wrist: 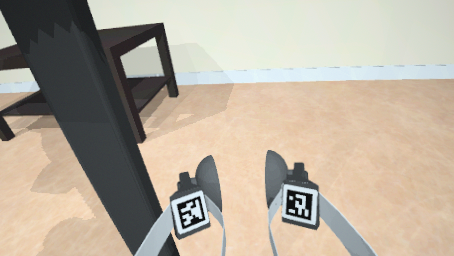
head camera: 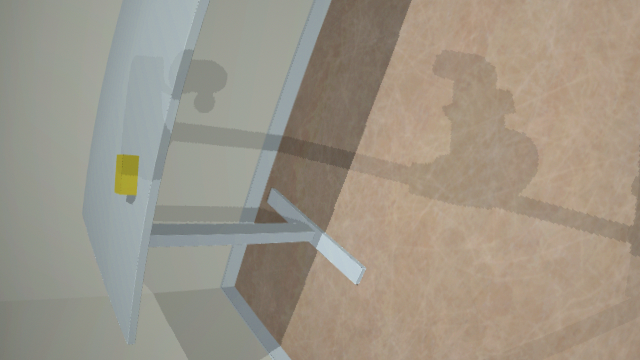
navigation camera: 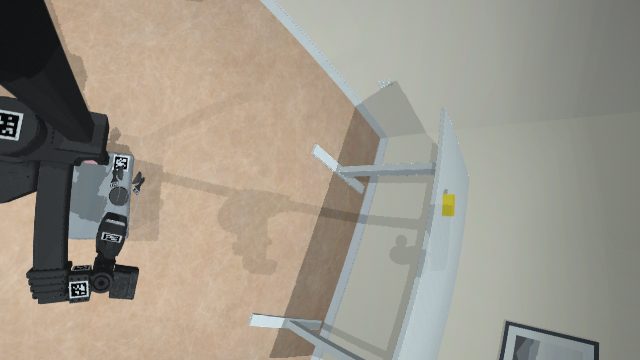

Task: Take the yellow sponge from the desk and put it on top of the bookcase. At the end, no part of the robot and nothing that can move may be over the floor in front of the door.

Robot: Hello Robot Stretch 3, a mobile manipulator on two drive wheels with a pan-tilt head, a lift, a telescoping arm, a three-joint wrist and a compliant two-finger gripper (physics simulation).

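Pixels of known places: gripper, between the fingertips: (wrist: 241,172) (navigation camera: 131,169); robot's base, origin of its link: (navigation camera: 118,194).
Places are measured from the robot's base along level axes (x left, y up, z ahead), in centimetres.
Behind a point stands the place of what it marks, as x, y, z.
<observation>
The yellow sponge (head camera: 127,175) {5.1, 97.9, 112.3} (navigation camera: 448,205) {4.9, 98.0, 112.3} lies on the pale desk (head camera: 120,270) {33.5, 95.1, 126.4} (navigation camera: 450,160) {28.2, 95.1, 127.4}, towards one end of its top. A small dark spot, too small to identify, shows at the sponge's end. My gripper (navigation camera: 128,179) {9.4, 49.7, 3.2} (wrist: 241,172) {9.4, 49.7, 3.2} is open, with a gap between its two rounded fingertips and floor visible through it. It is over or beside my base, well apart from the desk and the sponge. The bookcase and the door do not show in these views.
A dark two-level table (wrist: 134,34) {118.7, 45.1, -16.9} stands by the wall in the wrist view. The desk's splayed feet (head camera: 340,257) (navigation camera: 270,321) reach out over the floor. My base (navigation camera: 90,220) {-9.7, 16.0, -9.3} is below the folded wrist. A framed picture (navigation camera: 555,345) {-68.2, 154.7, 156.6} hangs on the wall beyond the desk.
</observation>
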